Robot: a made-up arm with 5 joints.
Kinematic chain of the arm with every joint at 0, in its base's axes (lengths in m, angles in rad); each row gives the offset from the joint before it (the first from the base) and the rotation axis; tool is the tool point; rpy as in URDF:
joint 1: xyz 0.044 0 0.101 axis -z
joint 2: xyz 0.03 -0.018 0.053 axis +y
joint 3: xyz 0.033 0 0.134 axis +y
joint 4: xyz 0.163 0 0.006 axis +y
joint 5: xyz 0.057 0.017 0 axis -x
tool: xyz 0 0 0 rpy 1.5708 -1.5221 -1.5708
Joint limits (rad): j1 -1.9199..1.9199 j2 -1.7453..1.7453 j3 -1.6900..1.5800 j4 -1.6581..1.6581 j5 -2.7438..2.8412
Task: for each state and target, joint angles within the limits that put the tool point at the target. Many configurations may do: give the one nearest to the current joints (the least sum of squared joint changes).
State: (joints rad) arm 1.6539 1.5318 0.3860 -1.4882 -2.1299
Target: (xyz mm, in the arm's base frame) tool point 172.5 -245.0 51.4
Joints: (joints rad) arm 1.0841 1.0972 0.1451 -1.5636 -2.1299
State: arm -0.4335 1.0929 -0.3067 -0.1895 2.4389
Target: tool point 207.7 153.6 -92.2
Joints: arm -0.7580 1.5858 -0.2292 -0.1533 2.4389
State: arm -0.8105 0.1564 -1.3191 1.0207 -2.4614
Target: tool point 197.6 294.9 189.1
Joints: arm -1.0936 0.7641 -0.8081 1.1921 -2.4614
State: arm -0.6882 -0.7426 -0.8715 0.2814 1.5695
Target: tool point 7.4 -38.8 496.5
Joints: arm -0.7958 -0.6831 -1.0189 0.1827 1.5695
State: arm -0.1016 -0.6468 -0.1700 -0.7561 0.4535
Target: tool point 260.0 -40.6 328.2
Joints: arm 0.1812 -0.3750 0.3963 -0.6803 0.4535
